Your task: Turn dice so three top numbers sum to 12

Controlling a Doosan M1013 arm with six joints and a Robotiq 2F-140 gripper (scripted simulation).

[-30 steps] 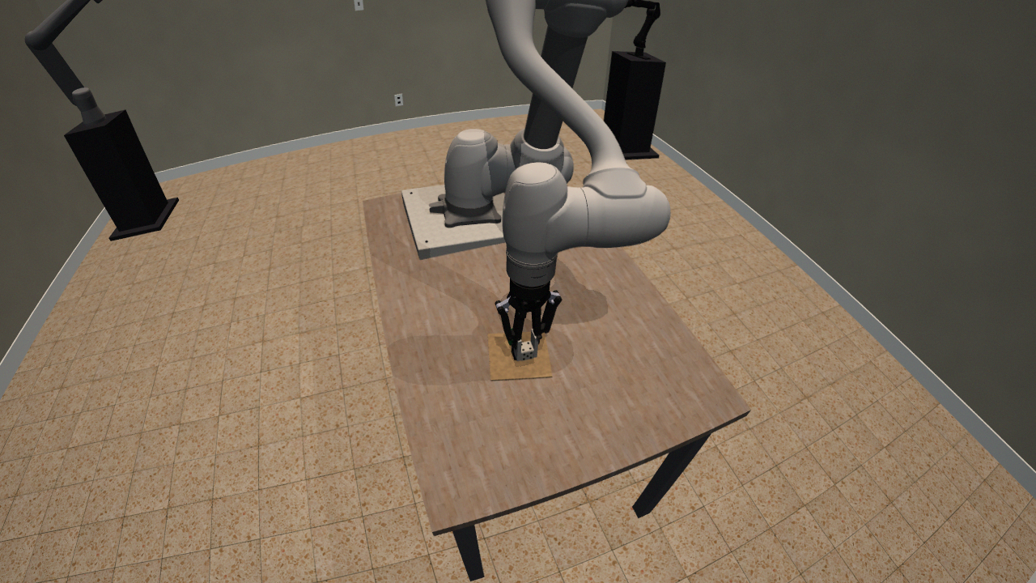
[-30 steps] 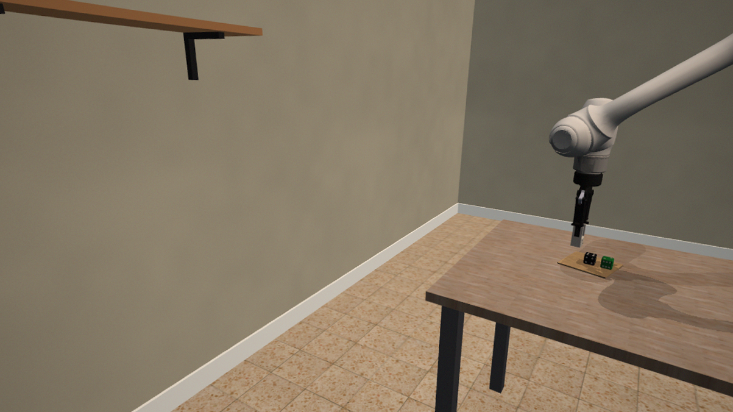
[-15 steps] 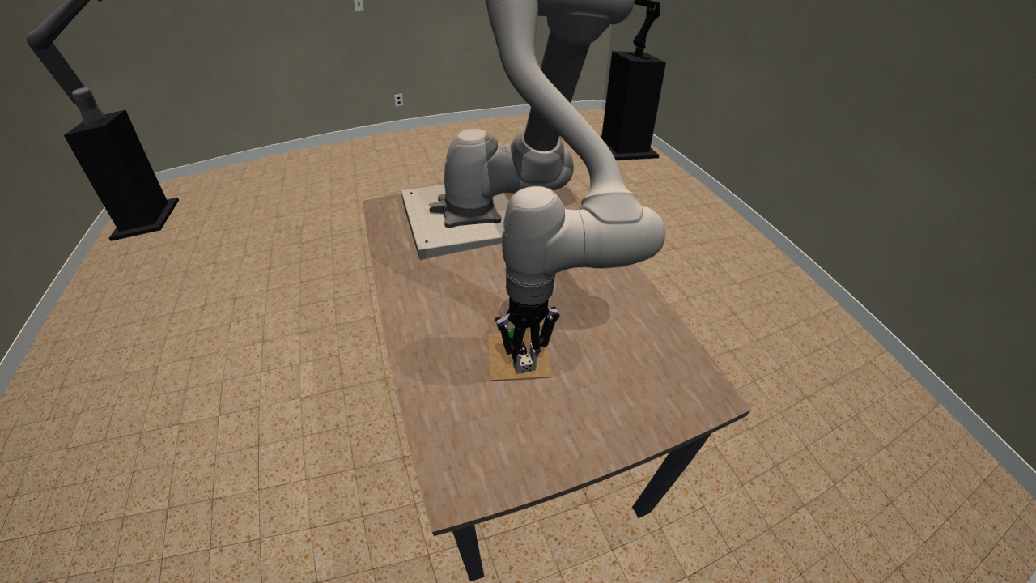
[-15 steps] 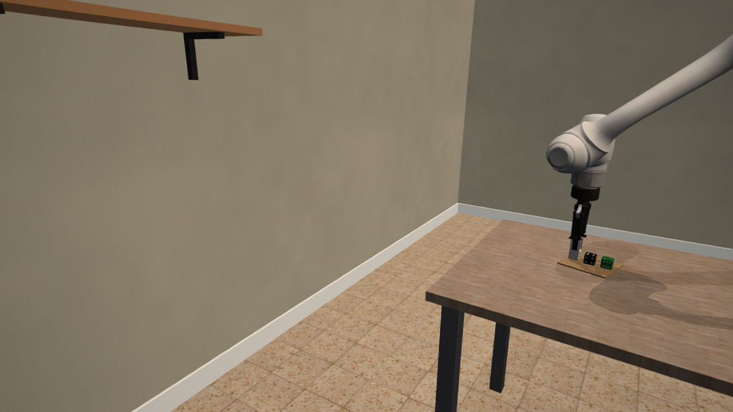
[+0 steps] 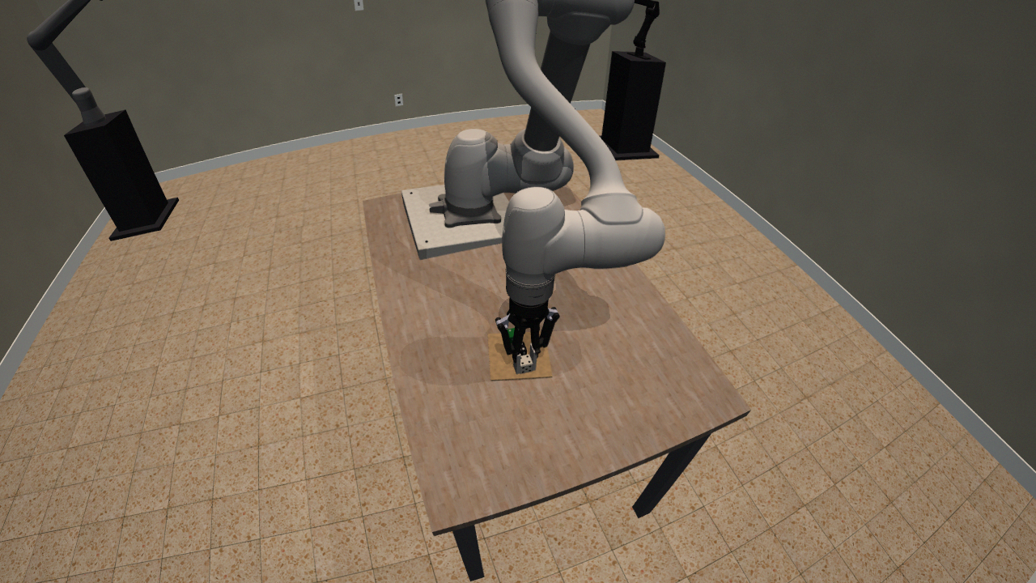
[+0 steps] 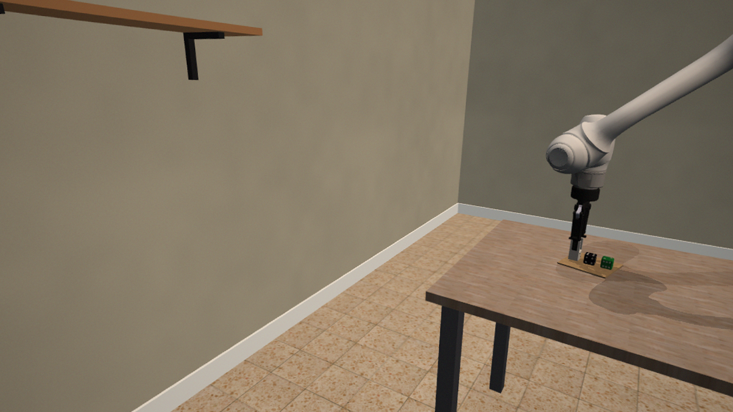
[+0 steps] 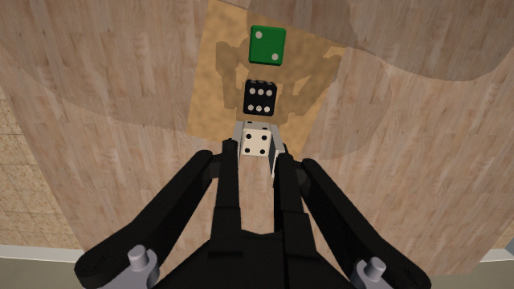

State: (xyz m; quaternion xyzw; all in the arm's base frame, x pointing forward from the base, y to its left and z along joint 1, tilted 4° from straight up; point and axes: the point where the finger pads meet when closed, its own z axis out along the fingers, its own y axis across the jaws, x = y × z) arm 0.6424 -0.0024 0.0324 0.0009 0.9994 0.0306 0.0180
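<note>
Right now the white die is 2 cm below my hand. The rest, counted from my hand: green die 9 cm behind, 2 cm below; then black die 4 cm behind, 2 cm below; then tan mat 5 cm behind, 4 cm below.
</note>
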